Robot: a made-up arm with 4 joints. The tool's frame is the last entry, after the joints. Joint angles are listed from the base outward. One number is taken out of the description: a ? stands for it. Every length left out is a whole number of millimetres.
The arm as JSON. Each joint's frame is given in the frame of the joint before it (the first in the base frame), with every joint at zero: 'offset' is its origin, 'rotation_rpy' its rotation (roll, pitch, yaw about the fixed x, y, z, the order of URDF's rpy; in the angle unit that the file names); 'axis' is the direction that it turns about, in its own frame. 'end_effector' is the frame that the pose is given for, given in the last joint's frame.
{
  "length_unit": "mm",
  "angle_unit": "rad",
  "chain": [
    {
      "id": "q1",
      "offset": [
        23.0,
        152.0,
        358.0
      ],
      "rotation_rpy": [
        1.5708,
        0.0,
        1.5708
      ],
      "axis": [
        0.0,
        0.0,
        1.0
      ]
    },
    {
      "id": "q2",
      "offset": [
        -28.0,
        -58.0,
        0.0
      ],
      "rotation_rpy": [
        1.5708,
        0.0,
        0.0
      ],
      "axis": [
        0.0,
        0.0,
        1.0
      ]
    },
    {
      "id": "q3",
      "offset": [
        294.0,
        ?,
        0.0
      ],
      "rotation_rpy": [
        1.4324,
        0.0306,
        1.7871
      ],
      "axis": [
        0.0,
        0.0,
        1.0
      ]
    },
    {
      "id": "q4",
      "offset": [
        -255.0,
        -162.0,
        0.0
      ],
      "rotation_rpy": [
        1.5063,
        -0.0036,
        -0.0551
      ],
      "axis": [
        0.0,
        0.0,
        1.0
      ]
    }
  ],
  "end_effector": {
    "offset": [
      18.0,
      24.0,
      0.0
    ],
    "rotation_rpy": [
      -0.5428,
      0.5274,
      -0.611
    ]
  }
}
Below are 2 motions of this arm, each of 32 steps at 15 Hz.
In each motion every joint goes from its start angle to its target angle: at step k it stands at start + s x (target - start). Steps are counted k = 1, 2, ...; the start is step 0. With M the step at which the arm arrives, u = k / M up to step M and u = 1 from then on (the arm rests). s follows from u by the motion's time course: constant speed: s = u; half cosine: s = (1 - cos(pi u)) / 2; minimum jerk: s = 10 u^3 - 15 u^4 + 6 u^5.
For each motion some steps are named. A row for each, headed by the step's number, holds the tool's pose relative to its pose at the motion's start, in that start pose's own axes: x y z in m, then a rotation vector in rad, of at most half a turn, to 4 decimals.
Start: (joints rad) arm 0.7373 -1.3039 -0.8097 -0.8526
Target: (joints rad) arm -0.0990 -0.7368 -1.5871 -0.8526
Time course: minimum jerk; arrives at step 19
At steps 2, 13, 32:
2: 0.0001 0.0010 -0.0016 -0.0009 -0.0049 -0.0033
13: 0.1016 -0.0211 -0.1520 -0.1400 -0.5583 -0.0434
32: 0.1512 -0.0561 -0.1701 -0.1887 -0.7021 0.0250

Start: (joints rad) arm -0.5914 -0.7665 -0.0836 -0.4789
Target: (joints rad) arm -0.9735 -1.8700 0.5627 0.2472
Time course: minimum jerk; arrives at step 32
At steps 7, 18, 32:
7: -0.0003 -0.0245 -0.0044 -0.1105 -0.0402 0.0915
18: 0.0259 -0.1847 0.0166 -0.9775 -0.2739 0.7450
32: 0.0585 -0.2596 0.0771 -1.6313 -0.3432 1.1800

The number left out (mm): 96.0
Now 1 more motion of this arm.
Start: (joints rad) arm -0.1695 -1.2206 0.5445 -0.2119
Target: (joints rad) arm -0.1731 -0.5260 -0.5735 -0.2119
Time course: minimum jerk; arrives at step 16
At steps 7, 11, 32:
7: 0.0237 0.0729 -0.0177 0.4141 -0.1333 -0.1807
11: 0.0943 0.1916 -0.0002 0.8038 -0.3176 -0.4977
32: 0.1421 0.2396 0.0193 0.9302 -0.4056 -0.6583

